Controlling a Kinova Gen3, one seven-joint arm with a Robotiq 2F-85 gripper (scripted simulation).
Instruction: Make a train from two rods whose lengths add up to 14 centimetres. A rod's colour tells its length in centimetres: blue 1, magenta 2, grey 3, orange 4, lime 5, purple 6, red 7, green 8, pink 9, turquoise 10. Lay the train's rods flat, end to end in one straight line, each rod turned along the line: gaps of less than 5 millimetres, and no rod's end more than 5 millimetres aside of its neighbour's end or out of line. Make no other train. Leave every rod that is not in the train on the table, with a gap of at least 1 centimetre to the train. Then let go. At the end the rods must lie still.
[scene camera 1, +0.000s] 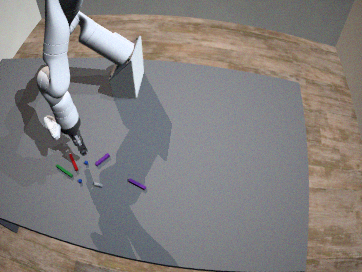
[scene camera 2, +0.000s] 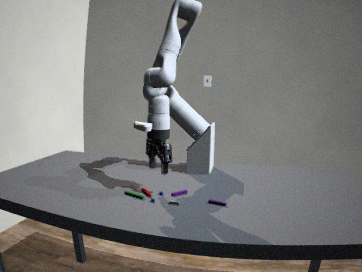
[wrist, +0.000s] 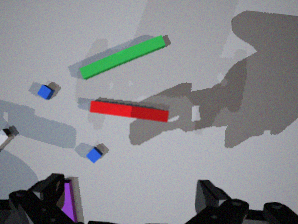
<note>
In view: my gripper (scene camera 2: 158, 171), a red rod (wrist: 97, 107) and a green rod (wrist: 154, 44).
My gripper shows as well in the wrist view (wrist: 130, 192).
</note>
